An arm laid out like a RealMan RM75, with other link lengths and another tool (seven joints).
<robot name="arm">
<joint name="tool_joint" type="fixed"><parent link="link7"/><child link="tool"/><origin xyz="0.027 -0.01 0.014" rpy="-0.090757 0 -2.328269"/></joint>
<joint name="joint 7" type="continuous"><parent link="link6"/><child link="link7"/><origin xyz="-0.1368 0 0" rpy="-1.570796 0 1.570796"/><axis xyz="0 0 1"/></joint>
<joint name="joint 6" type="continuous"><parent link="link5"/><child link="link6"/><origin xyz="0 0 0" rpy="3.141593 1.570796 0"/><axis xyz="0 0 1"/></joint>
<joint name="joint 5" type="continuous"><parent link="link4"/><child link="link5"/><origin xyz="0 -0.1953 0" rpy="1.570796 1.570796 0"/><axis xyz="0 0 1"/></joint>
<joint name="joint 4" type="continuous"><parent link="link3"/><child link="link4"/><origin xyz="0 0 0" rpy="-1.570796 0 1.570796"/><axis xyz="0 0 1"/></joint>
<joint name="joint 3" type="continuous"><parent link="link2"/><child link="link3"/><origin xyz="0 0.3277 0" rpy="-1.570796 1.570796 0"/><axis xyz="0 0 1"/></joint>
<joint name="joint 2" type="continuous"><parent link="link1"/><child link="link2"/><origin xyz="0 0 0" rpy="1.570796 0 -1.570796"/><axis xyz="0 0 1"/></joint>
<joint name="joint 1" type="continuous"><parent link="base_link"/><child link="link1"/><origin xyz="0 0 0.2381" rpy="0 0 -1.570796"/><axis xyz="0 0 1"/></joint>
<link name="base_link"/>
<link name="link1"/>
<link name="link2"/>
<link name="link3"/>
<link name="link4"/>
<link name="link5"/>
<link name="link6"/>
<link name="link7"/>
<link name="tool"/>
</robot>
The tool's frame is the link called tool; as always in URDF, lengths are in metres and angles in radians. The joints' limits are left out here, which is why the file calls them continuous.
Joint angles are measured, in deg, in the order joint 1, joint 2, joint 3, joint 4, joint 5, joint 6, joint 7. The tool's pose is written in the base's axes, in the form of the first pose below.
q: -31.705, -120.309, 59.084, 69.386, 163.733, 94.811, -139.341
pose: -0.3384 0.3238 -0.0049 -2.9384 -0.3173 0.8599
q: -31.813, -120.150, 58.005, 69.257, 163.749, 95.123, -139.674
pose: -0.3394 0.3238 -0.0025 -2.9325 -0.3474 0.8454
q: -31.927, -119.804, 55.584, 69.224, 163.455, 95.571, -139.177
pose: -0.3416 0.3244 0.0034 -2.9227 -0.3783 0.8089
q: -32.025, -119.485, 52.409, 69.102, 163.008, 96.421, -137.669
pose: -0.3445 0.3237 0.0098 -2.9223 -0.4001 0.7608
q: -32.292, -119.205, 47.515, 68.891, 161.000, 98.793, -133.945
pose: -0.3445 0.3210 0.0160 -2.9554 -0.3898 0.6529
